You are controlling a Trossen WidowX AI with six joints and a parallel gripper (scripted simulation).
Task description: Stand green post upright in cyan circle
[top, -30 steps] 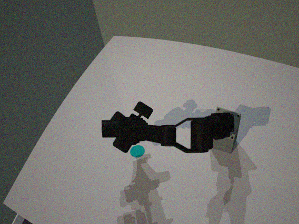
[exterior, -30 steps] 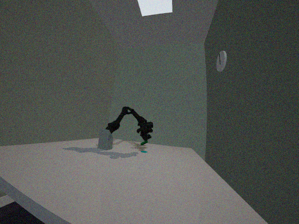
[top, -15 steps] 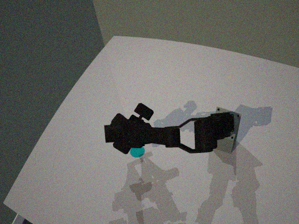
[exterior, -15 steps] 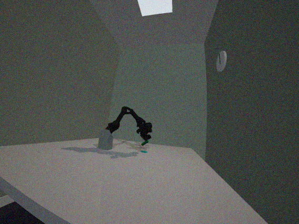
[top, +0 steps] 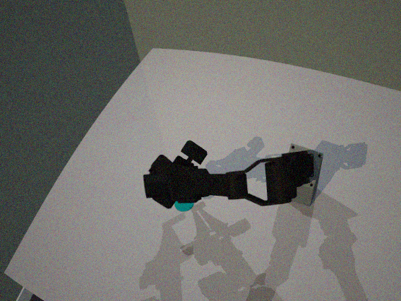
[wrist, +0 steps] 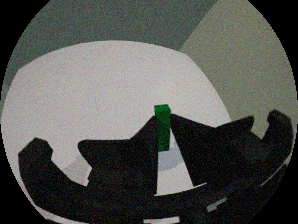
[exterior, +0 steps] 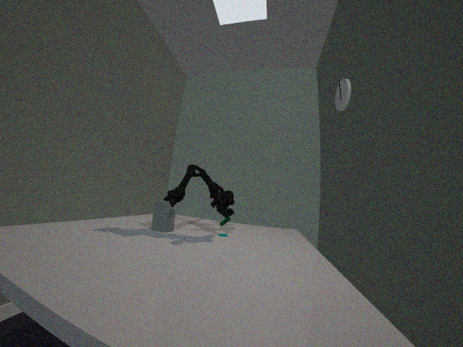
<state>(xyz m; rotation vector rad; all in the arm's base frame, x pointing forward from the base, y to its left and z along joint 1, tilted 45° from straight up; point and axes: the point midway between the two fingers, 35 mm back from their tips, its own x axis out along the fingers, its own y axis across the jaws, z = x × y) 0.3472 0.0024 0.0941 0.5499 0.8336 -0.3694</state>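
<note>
The cyan circle is 11 cm below my gripper tip, 4 cm to the left of it and 2 cm behind it. From my gripper tip the other things lie so: green post (2 cm below, 1 cm behind).
</note>
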